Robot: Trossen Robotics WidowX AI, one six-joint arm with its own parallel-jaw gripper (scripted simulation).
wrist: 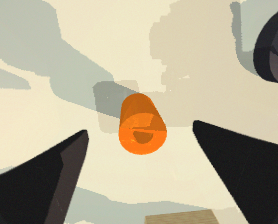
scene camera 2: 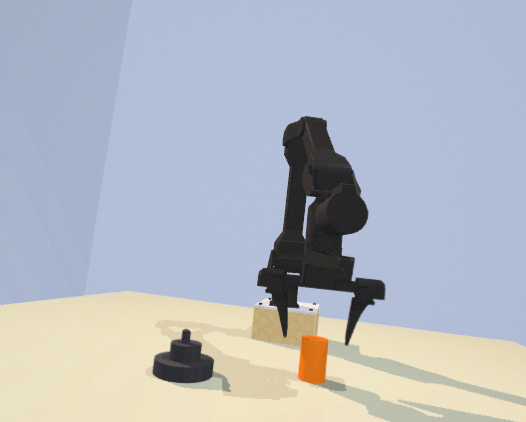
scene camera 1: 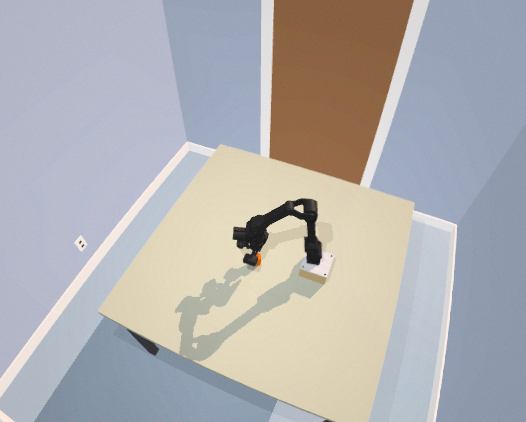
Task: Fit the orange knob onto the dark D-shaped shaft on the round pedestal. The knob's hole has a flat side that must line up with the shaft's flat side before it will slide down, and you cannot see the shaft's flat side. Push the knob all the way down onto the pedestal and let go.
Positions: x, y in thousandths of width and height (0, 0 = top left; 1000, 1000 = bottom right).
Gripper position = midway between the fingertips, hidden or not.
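Note:
Open and holding nothing, the gripper (scene camera 2: 600, 809) (wrist: 509, 578) shares the scene with an orange knob (scene camera 2: 596, 847) (wrist: 513, 587) and a dark round pedestal (scene camera 2: 351, 861).

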